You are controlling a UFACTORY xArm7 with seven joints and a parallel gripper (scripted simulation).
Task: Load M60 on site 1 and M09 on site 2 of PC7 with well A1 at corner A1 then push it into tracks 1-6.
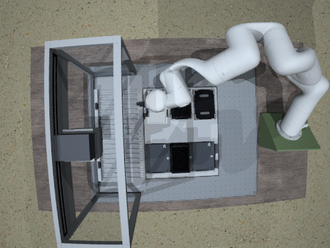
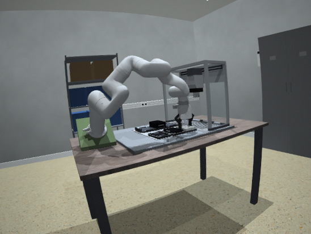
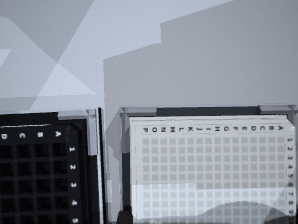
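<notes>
The nest S3 is 2 cm below my hand. The rest, counted from my hand: pale 384-well plate M60: 1 cm below; then black deep-well block M09: 25 cm to the left, 7 cm behind; then nest S1: 21 cm behind, 3 cm to the left, 2 cm below.
</notes>
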